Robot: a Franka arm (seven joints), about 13 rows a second.
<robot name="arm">
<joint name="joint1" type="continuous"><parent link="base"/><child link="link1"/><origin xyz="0 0 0.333" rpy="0 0 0"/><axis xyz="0 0 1"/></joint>
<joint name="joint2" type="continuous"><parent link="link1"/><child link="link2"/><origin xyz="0 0 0" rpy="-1.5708 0 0"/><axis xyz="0 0 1"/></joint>
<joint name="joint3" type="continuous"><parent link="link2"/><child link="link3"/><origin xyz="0 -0.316 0" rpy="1.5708 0 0"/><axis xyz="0 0 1"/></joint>
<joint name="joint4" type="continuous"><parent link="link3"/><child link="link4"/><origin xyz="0.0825 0 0" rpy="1.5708 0 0"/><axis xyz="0 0 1"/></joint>
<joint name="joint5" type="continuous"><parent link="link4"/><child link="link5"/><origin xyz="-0.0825 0.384 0" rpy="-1.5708 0 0"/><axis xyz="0 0 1"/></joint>
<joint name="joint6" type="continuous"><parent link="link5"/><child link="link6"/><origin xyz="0 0 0" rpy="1.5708 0 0"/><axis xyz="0 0 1"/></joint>
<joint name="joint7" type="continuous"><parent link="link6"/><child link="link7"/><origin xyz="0.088 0 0" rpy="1.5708 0 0"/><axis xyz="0 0 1"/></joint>
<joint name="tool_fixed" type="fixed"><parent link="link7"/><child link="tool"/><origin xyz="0 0 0.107" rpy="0 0 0"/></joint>
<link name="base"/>
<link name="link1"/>
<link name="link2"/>
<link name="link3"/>
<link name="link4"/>
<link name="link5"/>
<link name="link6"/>
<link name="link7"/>
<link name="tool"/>
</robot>
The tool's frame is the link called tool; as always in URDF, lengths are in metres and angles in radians. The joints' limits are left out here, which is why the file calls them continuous.
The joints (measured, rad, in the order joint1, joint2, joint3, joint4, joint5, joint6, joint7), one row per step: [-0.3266 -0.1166 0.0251 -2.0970 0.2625 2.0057 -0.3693]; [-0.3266 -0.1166 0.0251 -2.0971 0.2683 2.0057 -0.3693]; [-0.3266 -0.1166 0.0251 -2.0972 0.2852 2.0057 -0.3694]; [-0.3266 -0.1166 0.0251 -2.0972 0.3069 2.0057 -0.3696]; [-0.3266 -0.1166 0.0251 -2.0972 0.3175 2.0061 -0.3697]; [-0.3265 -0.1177 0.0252 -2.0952 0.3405 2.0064 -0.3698]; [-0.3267 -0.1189 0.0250 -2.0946 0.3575 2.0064 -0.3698]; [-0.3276 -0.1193 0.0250 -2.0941 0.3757 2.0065 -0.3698]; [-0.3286 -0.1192 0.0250 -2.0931 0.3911 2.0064 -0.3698]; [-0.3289 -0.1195 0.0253 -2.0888 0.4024 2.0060 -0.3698]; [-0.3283 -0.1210 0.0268 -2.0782 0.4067 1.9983 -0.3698]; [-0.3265 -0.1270 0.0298 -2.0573 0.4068 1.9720 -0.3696]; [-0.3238 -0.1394 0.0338 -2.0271 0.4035 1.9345 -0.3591]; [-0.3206 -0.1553 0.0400 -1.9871 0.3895 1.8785 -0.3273]
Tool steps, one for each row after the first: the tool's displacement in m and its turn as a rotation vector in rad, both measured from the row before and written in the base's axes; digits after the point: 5 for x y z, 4 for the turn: [0.00012 0.00032 0.00004 0.0051 -0.0015 -0.0023]; [0.00038 0.00090 0.00020 0.0148 -0.0046 -0.0066]; [0.00051 0.00114 0.00034 0.0190 -0.0060 -0.0085]; [0.00029 0.00053 0.00021 0.0091 -0.0033 -0.0042]; [0.00080 0.00122 0.00196 0.0191 -0.0095 -0.0089]; [0.00030 0.00069 0.00123 0.0144 -0.0064 -0.0071]; [0.00037 0.00046 0.00081 0.0156 -0.0059 -0.0081]; [0.00042 0.00022 0.00073 0.0133 -0.0050 -0.0070]; [0.00092 0.00040 0.00242 0.0087 -0.0072 -0.0043]; [0.00128 0.00144 0.00532 0.0032 -0.0062 0.0033]; [0.00084 0.00384 0.01101 0.0024 -0.0035 0.0142]; [-0.00007 0.00556 0.01786 0.0003 -0.0045 0.0119]; [-0.00190 0.00771 0.02257 -0.0042 0.0089 0.0044]
